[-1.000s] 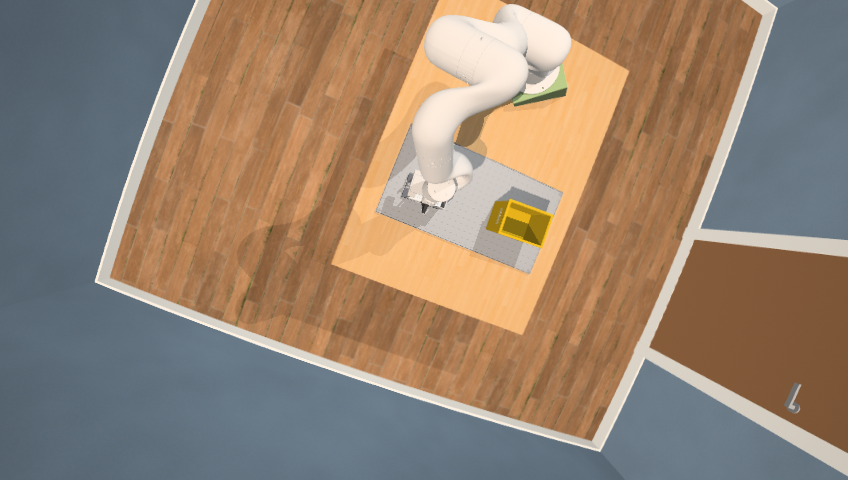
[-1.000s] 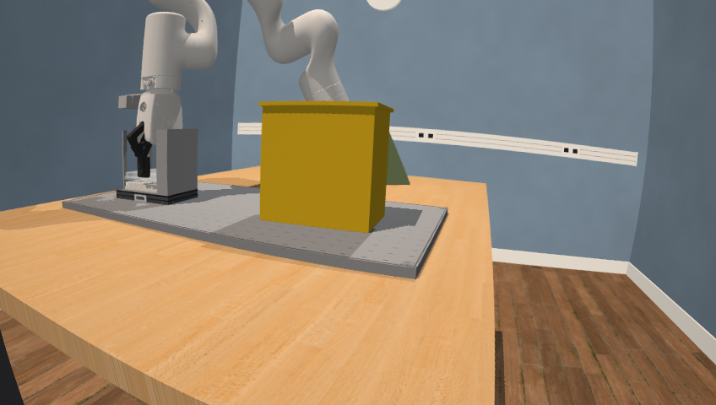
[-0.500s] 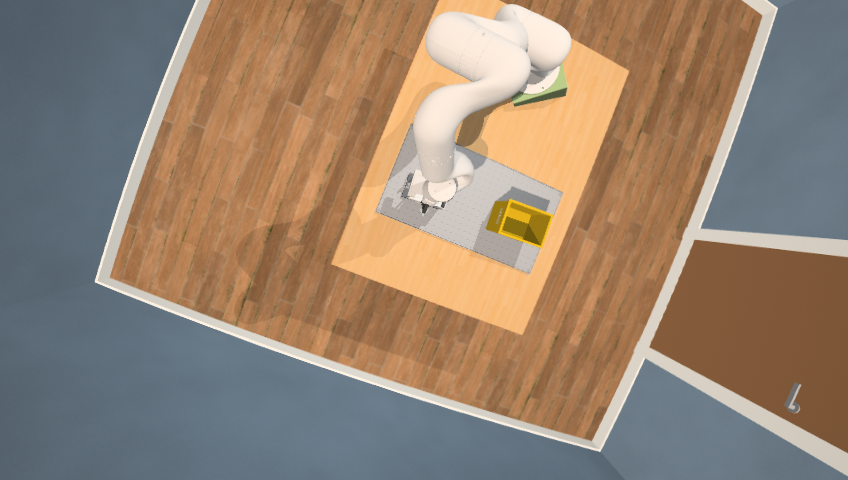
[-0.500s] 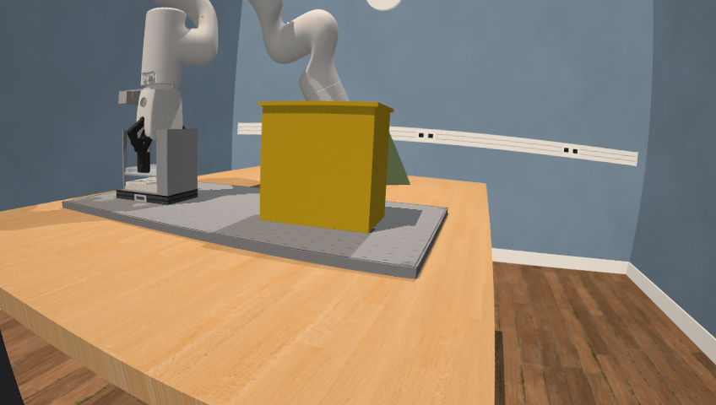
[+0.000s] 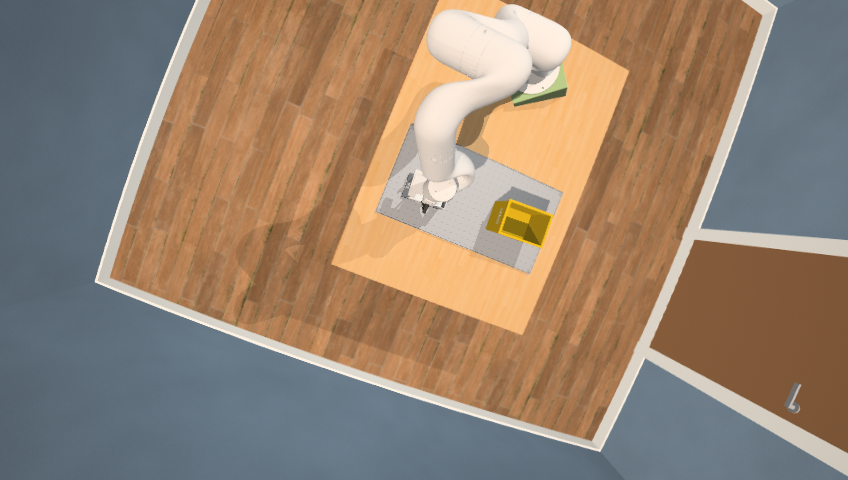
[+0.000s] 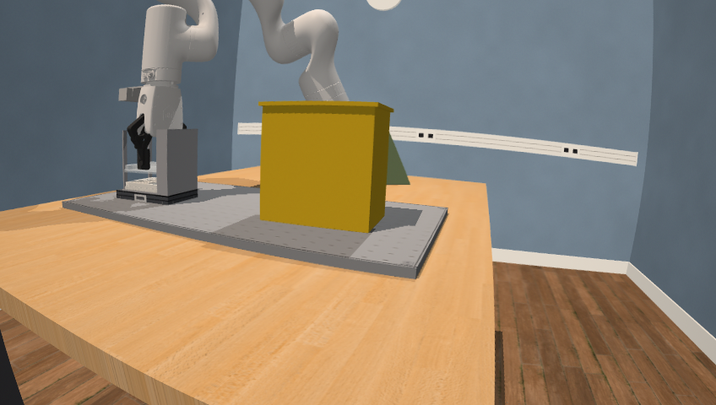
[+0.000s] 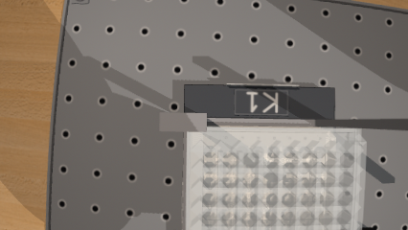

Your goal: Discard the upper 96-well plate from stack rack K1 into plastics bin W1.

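Now: the grey wall 70 mm to the left of my hand and 10 mm above it. The rest, counted from my hand: clear 96-well plate: 10 mm below; then yellow plastics bin W1: 360 mm to the left, 20 mm ahead, 20 mm above.
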